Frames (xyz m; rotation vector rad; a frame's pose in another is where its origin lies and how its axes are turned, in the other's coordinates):
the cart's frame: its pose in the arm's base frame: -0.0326 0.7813 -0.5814 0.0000 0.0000 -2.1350
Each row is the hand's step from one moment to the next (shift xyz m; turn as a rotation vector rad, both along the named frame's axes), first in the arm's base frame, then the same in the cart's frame.
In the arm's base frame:
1: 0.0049 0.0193 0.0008 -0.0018 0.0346 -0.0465
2: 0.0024 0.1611 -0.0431 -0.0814 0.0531 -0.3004
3: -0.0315 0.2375 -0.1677 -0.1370 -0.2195 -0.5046
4: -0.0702 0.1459 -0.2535 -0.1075 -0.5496 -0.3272
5: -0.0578 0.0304 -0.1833 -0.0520 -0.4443 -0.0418
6: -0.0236 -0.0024 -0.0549 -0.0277 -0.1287 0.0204
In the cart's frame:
1: -0.0189 -0.0062 0.0008 -0.0283 -0.0200 -0.0465
2: -0.1374 -0.0841 -0.0431 -0.0013 -0.0972 -0.3004
3: -0.1838 -0.1536 -0.1677 0.2587 0.0016 -0.5046
4: -0.0857 -0.1373 -0.2535 0.5219 0.2031 -0.3272
5: 0.0052 -0.0651 -0.1833 0.4032 0.1936 -0.0418
6: 0.0146 -0.0187 -0.0549 0.1236 0.0454 0.0204

